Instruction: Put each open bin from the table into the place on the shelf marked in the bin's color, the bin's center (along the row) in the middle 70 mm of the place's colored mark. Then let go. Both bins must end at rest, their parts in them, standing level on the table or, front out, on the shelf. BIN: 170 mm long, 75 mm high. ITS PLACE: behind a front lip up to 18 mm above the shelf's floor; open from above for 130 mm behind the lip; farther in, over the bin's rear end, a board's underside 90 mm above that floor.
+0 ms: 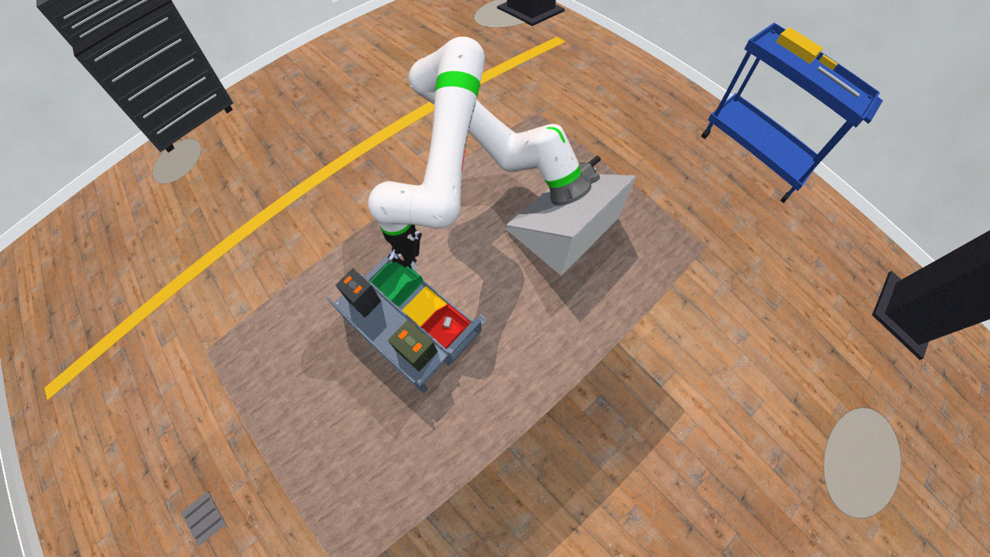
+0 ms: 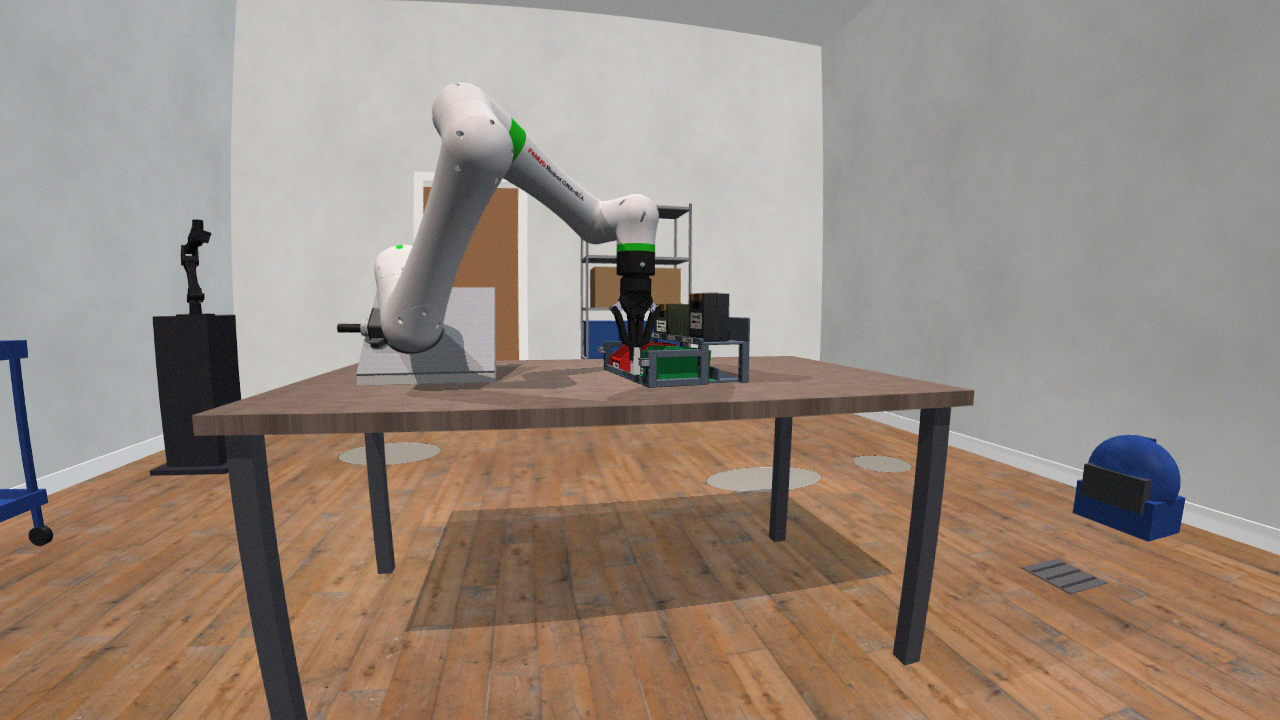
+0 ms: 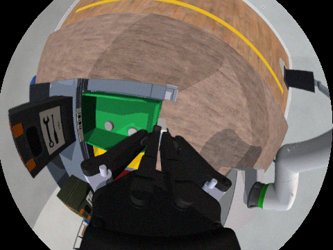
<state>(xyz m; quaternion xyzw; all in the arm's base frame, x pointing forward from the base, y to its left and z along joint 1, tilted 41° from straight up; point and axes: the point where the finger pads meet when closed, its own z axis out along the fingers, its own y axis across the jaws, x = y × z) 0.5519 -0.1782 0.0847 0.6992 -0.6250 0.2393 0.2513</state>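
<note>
My gripper is now 9 cm short of the green bin, 1 cm to the right of it and 1 cm above it. Also, from my hand: red bin: 8 cm ahead, 24 cm to the left, 1 cm below.
</note>
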